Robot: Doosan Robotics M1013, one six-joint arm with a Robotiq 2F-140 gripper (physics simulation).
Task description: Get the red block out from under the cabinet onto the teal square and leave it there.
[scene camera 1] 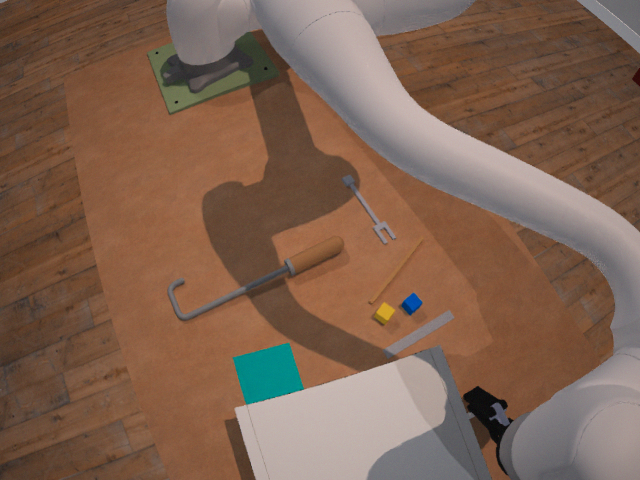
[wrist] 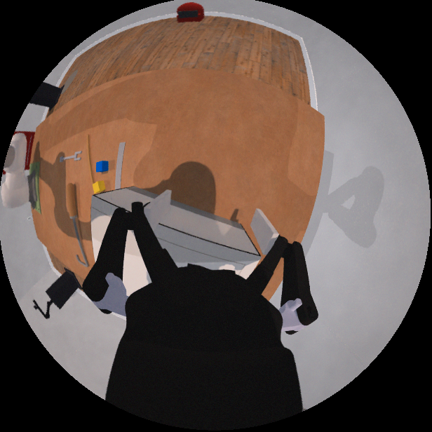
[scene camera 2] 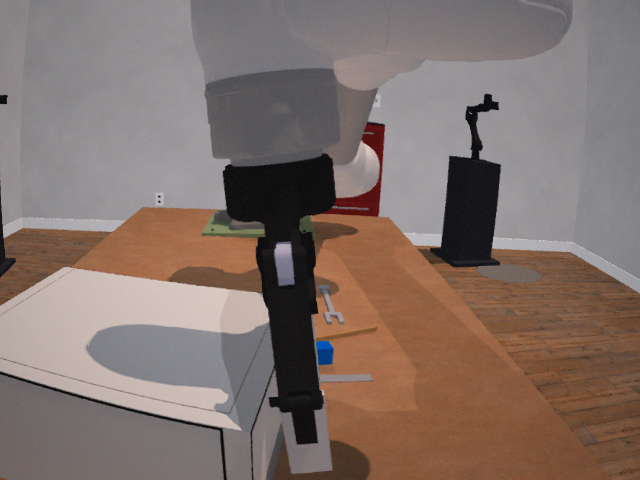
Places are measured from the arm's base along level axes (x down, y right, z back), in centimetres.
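Pixels of known places: gripper, between the fingertips: (scene camera 1: 490, 449) (scene camera 2: 307, 422); arm's base, origin of its link: (scene camera 1: 209, 62).
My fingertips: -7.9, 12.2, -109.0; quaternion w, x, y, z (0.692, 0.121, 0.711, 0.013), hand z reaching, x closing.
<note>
Ahead of a thing's pixels: the offset from my fingertips to its top centre, as dx, dy, dz. "pt": to the spot under its first point.
The red block does not show in any view. The white cabinet @(-4.4, +16.2, +11.0) (scene camera 1: 330, 423) (scene camera 2: 155, 304) (wrist: 200, 237) stands on the table; the space beneath it is hidden. The teal square @(pt +9.1, +18.7, +33.4) (scene camera 1: 268, 373) lies flat beside the cabinet in scene camera 1. My gripper (wrist: 212, 208) is open and empty, pointing down beside the cabinet's right side in scene camera 2. The wrist view shows its fingers wide apart, with the cabinet's side wall showing between them. A hooked tool @(pt +5.9, -0.4, +45.6) (scene camera 1: 315, 255) (wrist: 72, 200) with a wooden handle lies on the table.
A yellow block @(+6.6, -3.9, +29.9) (scene camera 1: 384, 313) (wrist: 99, 187) and a blue block @(+6.6, -9.1, +28.2) (scene camera 1: 412, 303) (scene camera 2: 325, 352) (wrist: 102, 166) lie near the cabinet. A grey strip @(+9.0, -6.9, +23.1) (scene camera 1: 419, 333) (scene camera 2: 346, 378), a thin stick @(+8.4, -12.0, +35.3) (scene camera 1: 397, 269) (scene camera 2: 356, 331) and a small fork @(+8.3, -15.9, +49.2) (scene camera 1: 367, 208) (scene camera 2: 329, 303) lie around them.
</note>
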